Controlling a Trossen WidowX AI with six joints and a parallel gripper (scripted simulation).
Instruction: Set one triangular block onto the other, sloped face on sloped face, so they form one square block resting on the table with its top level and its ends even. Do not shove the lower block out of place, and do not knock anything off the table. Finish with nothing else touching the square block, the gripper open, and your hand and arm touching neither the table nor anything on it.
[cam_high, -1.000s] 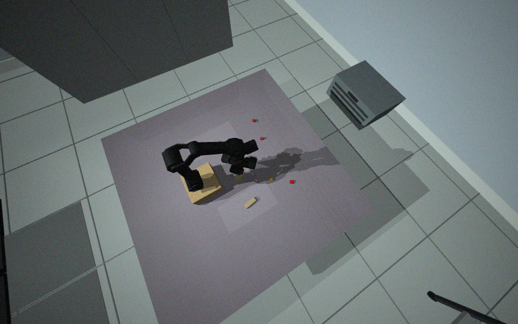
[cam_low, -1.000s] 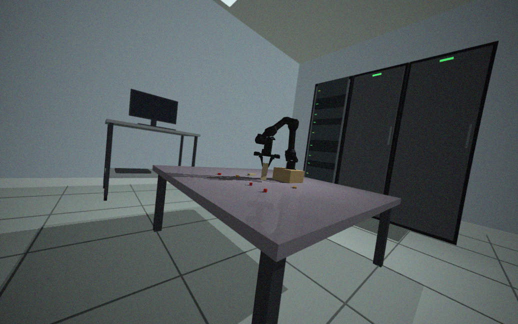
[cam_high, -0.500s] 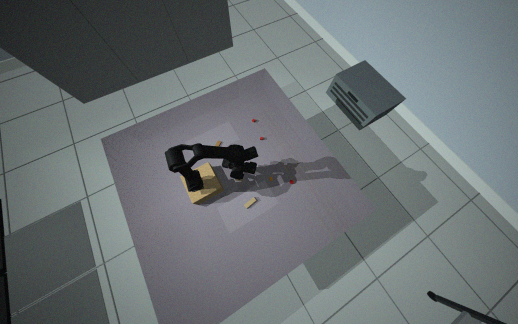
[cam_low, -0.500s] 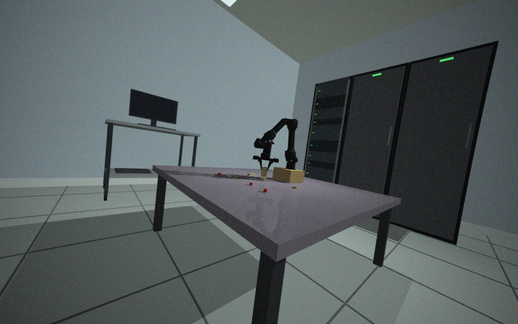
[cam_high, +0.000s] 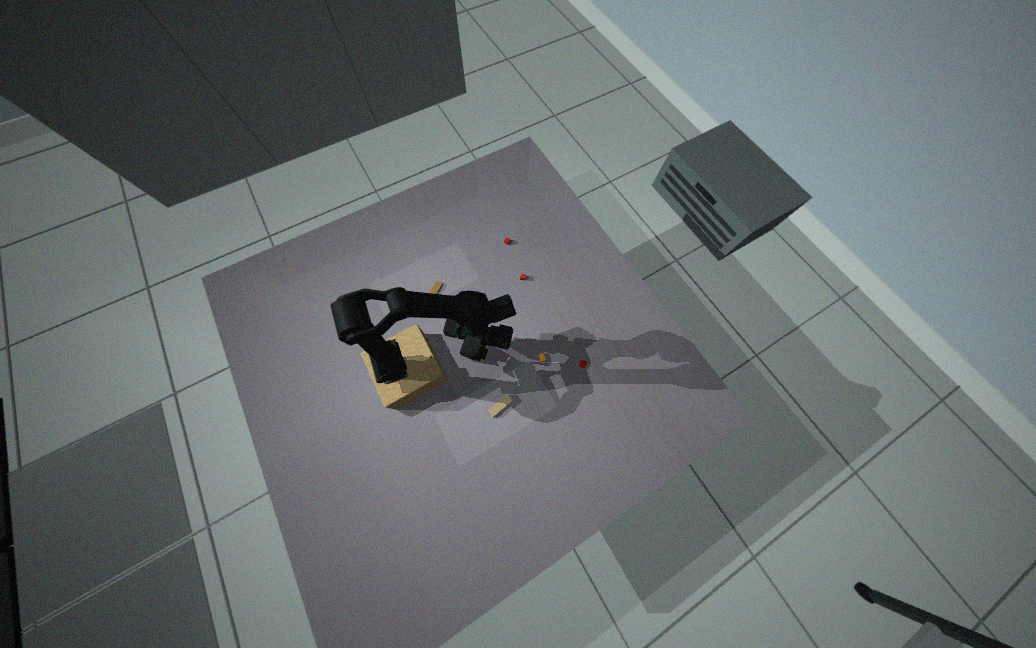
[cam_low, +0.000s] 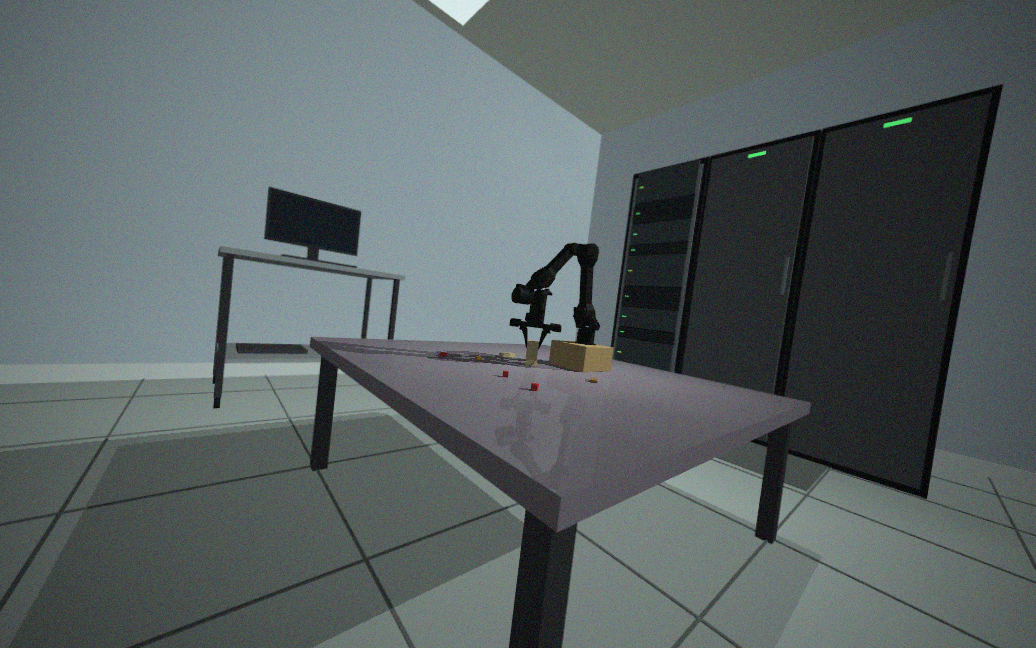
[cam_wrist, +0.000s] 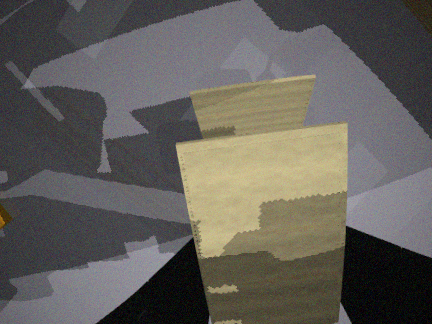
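The tan triangular block is 1 cm above my gripper tip. Also, from my gripper tip: tan wooden triangular block 5 cm below, 3 cm to the right, 2 cm behind; then orange cube 16 cm ahead, 10 cm to the right, 6 cm below; then thin tan bar 20 cm to the right, 6 cm below, 1 cm behind.
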